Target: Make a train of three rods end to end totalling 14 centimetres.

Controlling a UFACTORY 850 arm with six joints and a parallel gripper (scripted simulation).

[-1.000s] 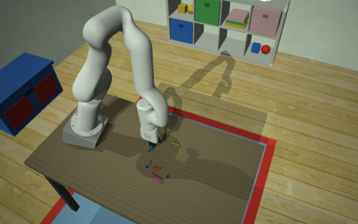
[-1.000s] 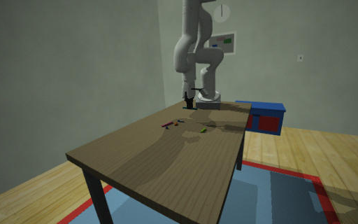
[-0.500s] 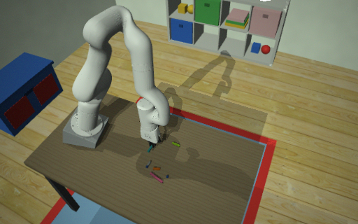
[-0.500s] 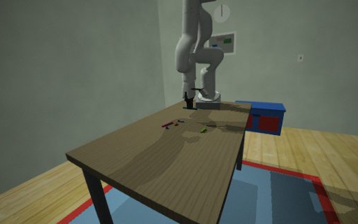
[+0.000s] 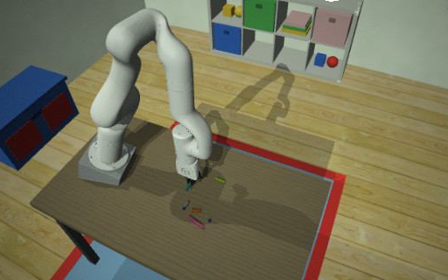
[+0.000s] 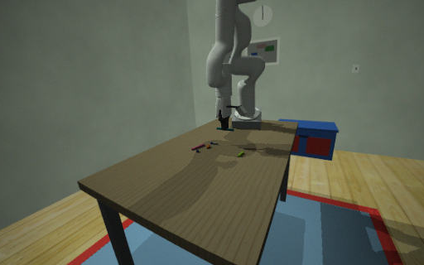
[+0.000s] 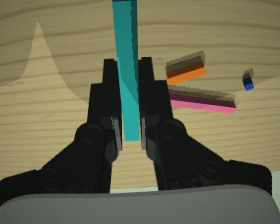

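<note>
My gripper is now 110 mm above the grey rod, 70 mm to the left of it and 10 mm past it. Round my hand: turquoise rod: 20 mm below; orange rod: 110 mm below, 90 mm to the right, 40 mm ahead; lime rod: 110 mm below, 100 mm to the left, 100 mm ahead.
</note>
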